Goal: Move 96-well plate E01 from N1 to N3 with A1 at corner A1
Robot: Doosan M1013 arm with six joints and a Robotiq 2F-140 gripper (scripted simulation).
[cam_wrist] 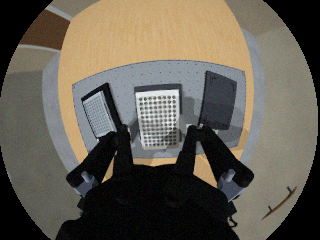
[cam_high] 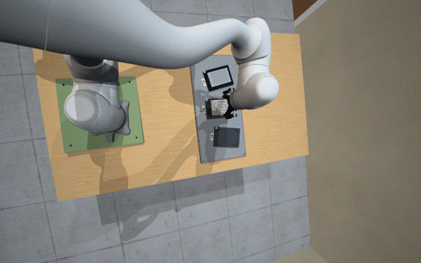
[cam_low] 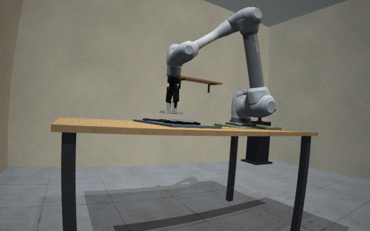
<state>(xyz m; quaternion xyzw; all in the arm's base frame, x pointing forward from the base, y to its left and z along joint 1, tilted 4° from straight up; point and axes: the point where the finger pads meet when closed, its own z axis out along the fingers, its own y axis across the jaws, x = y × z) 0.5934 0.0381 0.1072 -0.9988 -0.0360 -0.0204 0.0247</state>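
My hand is 8 cm above the nest. The rest, counted from my hand: label 17 cm to the right, 9 cm below, 5 cm behind; 96-well plate 2 cm below.
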